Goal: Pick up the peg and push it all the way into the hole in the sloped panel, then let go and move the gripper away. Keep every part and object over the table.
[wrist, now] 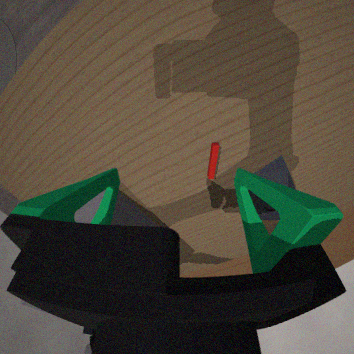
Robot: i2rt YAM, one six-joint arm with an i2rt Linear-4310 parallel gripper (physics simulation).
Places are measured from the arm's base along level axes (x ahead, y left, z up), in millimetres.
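Pixels of known places: gripper, fingertip midpoint: (176, 174).
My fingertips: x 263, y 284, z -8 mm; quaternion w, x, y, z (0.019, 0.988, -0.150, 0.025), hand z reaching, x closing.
For each thing: its middle in the pictures, then the offset to it from my fingertips. "pt": a spot on its surface instead. Level surfaces: height alone.
- red peg at the middle of its body: (212, 161) dx +48, dy -121, dz -171 mm
- dark blue-grey sloped piece at a spot on its surface: (282, 175) pt dx +180, dy -169, dz -126 mm
- round wooden table at its surface level: dz -177 mm
The red peg (213, 161) lies on the wooden table, right of the middle of the view and a little beyond the line of the fingertips. My gripper (176, 174) is open wide and empty, with its two green fingers apart at left and right. The peg is apart from the fingers, nearer to the right one. A dark blue-grey sloped piece (282, 175), which looks like the panel, shows partly behind the right finger. Its hole does not show clearly.
The round wooden table (115, 110) carries the arm's shadow at the upper right and below the peg. A dark grey shape (132, 212) shows partly behind the left finger; I cannot tell what it is. The table's curved edge runs along the upper left, with grey floor (25, 35) beyond.
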